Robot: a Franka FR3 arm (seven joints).
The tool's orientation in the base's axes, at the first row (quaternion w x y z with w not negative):
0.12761 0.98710 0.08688 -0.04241
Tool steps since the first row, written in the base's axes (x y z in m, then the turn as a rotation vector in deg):
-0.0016 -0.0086 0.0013 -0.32 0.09 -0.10
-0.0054 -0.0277 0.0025 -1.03 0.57 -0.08
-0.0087 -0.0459 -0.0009 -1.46 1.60 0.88
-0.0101 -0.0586 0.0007 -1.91 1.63 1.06
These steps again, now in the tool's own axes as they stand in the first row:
-0.0031 0.0082 0.0011 -0.29 -0.17 0.09
-0.0100 0.0260 0.0051 -0.91 -0.75 -0.01
-0.0158 0.0419 0.0133 -1.27 -1.57 -1.17
-0.0194 0.0541 0.0151 -1.72 -1.64 -1.33

